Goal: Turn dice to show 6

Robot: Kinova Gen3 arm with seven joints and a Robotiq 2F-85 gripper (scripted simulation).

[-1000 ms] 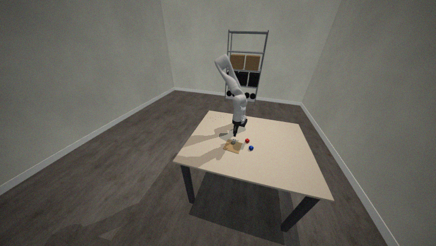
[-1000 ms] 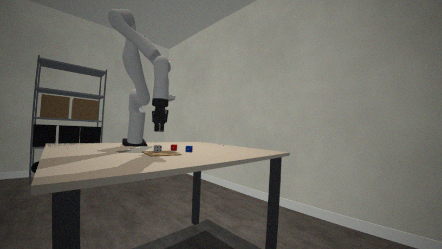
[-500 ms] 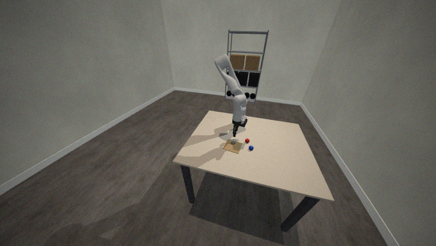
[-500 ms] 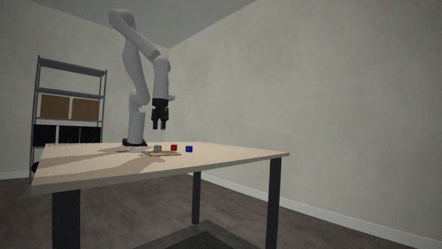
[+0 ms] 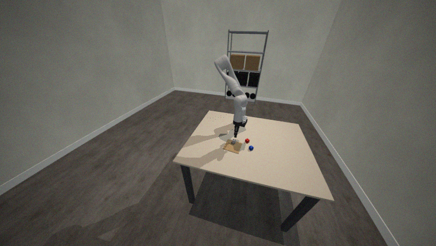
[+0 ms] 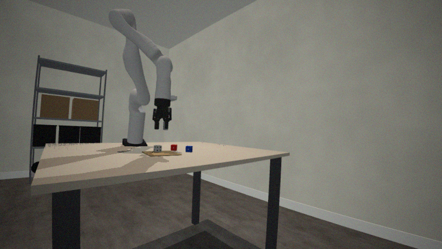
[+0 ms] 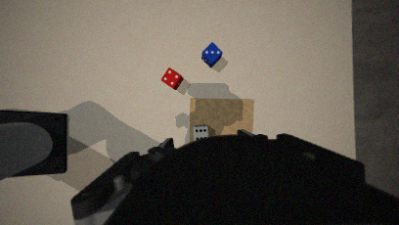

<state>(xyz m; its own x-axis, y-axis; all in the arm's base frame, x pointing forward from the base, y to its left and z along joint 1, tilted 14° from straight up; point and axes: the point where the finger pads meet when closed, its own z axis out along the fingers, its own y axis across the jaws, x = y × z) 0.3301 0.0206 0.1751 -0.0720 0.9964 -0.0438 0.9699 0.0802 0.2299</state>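
The blue die lies 2 cm ahead of my hand, 15 cm to the left of it and 10 cm below it. From my hand the other things lie so: tan mat 4 cm ahead, 1 cm to the right, 11 cm below; white die 1 cm to the right, 10 cm below; red die 6 cm behind, 10 cm to the left, 10 cm below.
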